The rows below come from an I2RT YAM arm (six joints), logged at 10 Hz.
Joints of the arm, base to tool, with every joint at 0 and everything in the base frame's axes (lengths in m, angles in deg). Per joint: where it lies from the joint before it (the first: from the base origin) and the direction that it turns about. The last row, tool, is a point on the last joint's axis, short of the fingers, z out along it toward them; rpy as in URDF.
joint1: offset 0 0 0.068 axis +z
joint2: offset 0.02 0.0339 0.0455 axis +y
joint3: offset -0.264 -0.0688 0 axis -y
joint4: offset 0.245 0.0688 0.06 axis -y
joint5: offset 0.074 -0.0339 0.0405 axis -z
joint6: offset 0.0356 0 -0.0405 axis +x
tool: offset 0 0 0 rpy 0 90 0
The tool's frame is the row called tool.
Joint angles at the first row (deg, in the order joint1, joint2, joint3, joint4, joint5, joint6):
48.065 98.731 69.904 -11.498 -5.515 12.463
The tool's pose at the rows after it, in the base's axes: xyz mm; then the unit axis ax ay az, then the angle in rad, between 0 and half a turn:
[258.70 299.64 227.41 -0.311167 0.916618 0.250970 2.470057]
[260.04 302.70 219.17 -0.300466 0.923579 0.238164 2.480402]
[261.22 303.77 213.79 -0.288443 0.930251 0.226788 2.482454]
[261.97 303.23 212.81 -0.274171 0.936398 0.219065 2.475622]
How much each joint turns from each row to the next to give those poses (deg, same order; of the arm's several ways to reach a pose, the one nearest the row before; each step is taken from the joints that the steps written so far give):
0.752 2.805 1.493 -0.613 1.322 0.708
0.280 1.409 0.207 -0.061 1.520 1.032
0.110 0.829 0.023 0.007 1.553 1.022
0.002 0.113 -0.037 -0.014 1.505 1.183

